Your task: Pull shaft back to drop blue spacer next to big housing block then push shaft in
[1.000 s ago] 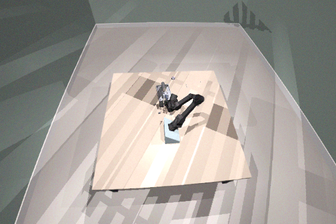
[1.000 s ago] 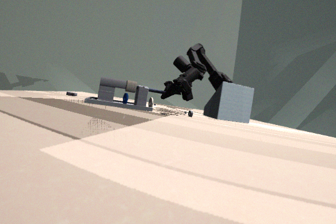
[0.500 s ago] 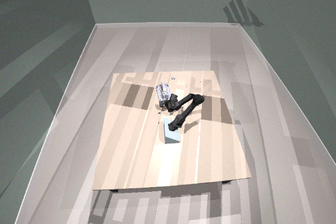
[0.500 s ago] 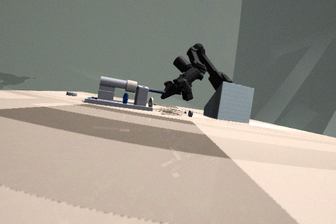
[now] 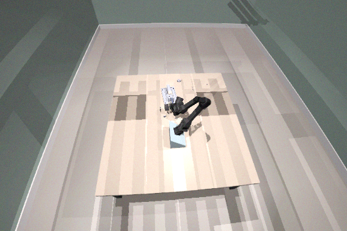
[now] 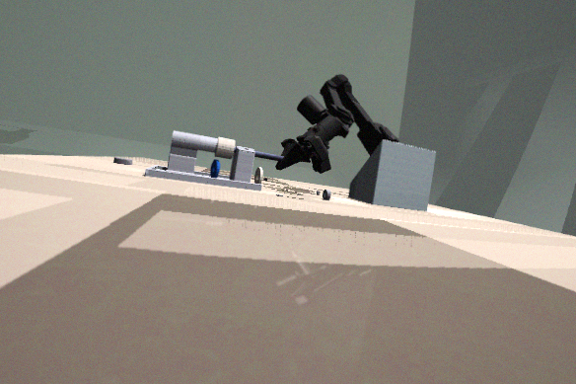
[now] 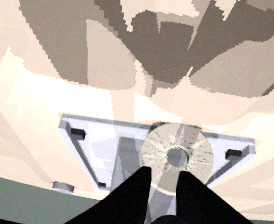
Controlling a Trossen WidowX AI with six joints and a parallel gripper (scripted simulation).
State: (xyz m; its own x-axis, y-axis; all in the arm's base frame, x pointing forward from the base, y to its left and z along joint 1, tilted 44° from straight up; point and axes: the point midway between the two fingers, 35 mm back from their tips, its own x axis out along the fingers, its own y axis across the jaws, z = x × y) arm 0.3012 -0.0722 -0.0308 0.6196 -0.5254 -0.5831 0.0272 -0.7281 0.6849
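The dark shaft is 6 cm ahead of my gripper tip and 3 cm above it. Also, from my gripper tip: beige spacer: 13 cm ahead, 3 cm above; blue spacer: 15 cm ahead, 2 cm below; dark piece: 10 cm to the left, 9 cm behind, 4 cm below.
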